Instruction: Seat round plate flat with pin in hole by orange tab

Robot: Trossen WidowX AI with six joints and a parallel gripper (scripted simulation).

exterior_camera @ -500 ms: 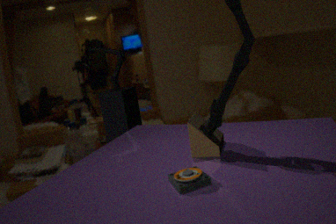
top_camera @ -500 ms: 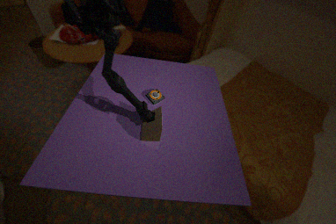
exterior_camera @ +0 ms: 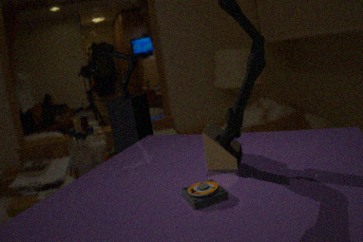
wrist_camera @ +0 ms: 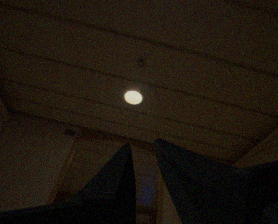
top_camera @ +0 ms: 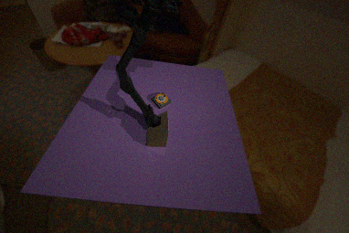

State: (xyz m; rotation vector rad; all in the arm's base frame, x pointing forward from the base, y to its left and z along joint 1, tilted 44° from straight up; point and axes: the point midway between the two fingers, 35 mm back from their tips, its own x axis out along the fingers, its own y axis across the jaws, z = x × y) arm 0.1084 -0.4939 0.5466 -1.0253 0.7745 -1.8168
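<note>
My gripper tip is now 840 mm above the round orange plate, 240 mm short of it and 40 mm to the left of it.
</note>
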